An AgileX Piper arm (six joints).
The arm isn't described. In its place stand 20 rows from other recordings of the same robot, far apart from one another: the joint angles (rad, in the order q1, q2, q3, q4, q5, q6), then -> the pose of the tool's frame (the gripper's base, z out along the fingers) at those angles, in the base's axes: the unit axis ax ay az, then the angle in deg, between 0 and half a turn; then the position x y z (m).
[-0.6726 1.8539 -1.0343 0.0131 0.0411 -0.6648] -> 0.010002 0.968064 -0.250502 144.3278 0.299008 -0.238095 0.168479
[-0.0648 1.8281 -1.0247 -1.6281 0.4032 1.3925] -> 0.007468 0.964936 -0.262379 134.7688 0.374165 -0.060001 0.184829
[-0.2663 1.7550 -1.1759 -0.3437 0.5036 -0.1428] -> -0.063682 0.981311 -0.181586 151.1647 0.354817 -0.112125 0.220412
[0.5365 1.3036 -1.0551 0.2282 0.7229 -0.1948] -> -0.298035 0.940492 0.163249 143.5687 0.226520 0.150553 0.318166
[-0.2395 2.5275 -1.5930 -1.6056 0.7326 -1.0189] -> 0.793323 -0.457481 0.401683 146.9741 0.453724 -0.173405 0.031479
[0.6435 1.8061 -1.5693 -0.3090 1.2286 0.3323] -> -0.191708 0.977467 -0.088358 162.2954 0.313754 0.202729 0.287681
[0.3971 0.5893 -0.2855 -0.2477 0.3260 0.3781] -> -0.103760 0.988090 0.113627 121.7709 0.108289 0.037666 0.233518
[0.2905 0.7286 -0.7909 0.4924 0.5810 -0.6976] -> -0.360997 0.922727 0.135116 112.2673 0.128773 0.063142 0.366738
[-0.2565 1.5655 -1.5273 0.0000 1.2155 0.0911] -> 0.172902 0.984794 -0.016928 156.9156 0.311745 -0.081764 0.356179
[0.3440 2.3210 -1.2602 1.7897 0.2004 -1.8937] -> -0.249312 0.958760 0.136467 145.0797 0.402018 0.162803 0.036746
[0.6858 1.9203 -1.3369 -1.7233 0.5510 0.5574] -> -0.631078 0.668446 -0.393600 125.4887 0.366928 0.239412 0.244513
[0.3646 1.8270 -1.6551 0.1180 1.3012 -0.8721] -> -0.570827 0.820398 0.033229 168.0865 0.348921 0.144223 0.298250
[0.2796 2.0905 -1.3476 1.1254 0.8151 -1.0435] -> -0.250562 0.895520 0.367781 158.0271 0.385262 0.172800 0.152811
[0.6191 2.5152 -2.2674 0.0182 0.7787 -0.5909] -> -0.565097 0.824920 0.013112 143.8367 0.452285 0.323705 0.165431
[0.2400 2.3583 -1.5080 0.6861 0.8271 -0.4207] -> -0.087798 0.965495 0.245176 178.5059 0.409996 0.144014 0.057452
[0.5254 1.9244 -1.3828 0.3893 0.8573 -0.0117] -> -0.155845 0.969550 0.188906 170.6394 0.328234 0.220480 0.200915
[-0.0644 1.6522 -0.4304 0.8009 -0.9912 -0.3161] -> 0.346869 0.899172 -0.266779 110.2523 0.252361 -0.071054 0.160563
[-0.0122 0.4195 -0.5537 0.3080 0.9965 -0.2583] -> -0.092831 0.989924 0.106921 132.8789 0.062109 0.022405 0.289631
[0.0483 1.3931 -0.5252 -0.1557 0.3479 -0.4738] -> -0.321159 0.942833 -0.089011 156.3572 0.220881 0.005860 0.164947
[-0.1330 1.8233 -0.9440 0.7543 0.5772 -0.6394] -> 0.046680 0.982282 0.181501 160.0025 0.329126 -0.009727 0.144051
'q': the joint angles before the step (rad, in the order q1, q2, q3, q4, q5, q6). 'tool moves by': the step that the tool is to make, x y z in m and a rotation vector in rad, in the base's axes. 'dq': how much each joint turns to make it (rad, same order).
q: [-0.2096 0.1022 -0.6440 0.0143 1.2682 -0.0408]
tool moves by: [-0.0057 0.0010 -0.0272 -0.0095 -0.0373 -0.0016]
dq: [0.0001 -0.1150 0.1034 -0.0023 -0.0269 0.0001]
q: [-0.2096 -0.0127 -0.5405 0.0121 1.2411 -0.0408]
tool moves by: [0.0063 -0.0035 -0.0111 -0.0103 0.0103 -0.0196]
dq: [0.0002 -0.0060 0.0520 -0.0247 -0.0381 0.0096]
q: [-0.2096 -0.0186 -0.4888 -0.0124 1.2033 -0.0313]
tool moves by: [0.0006 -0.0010 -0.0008 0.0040 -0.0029 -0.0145]
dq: [0.0001 -0.0002 0.0047 -0.0101 -0.0063 0.0158]
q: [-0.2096 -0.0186 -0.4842 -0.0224 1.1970 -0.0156]
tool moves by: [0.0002 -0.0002 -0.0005 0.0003 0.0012 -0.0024]
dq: [-0.0003 -0.0001 0.0020 -0.0019 -0.0007 0.0020]
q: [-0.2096 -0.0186 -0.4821 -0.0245 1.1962 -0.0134]
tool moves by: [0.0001 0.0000 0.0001 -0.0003 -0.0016 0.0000]
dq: [-0.0002 0.0000 0.0001 0.0002 -0.0017 -0.0001]
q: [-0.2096 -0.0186 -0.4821 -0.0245 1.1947 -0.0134]
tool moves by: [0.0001 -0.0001 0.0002 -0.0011 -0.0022 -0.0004]
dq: [0.0002 0.0000 -0.0001 -0.0009 -0.0023 0.0002]
